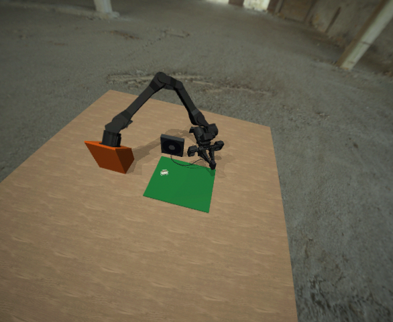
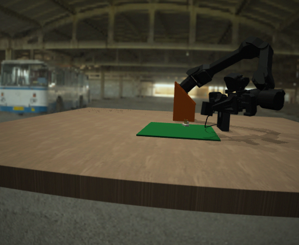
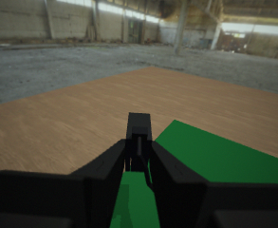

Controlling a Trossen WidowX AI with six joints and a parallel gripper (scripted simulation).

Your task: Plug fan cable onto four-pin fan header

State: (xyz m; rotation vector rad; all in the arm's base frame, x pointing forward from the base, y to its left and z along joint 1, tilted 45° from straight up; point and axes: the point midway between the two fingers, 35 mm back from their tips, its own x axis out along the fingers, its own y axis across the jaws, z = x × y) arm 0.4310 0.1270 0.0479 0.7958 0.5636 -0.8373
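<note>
Now: the black plug 10 mm to the right of my gripper tip. The rest, counted from my gripper tip: green board: 120 mm behind, 100 mm below, 90 mm to the right; then white four-pin fan header: 220 mm behind, 90 mm below, 70 mm to the right; then black fan: 220 mm behind, 60 mm to the left, 30 mm below.
</note>
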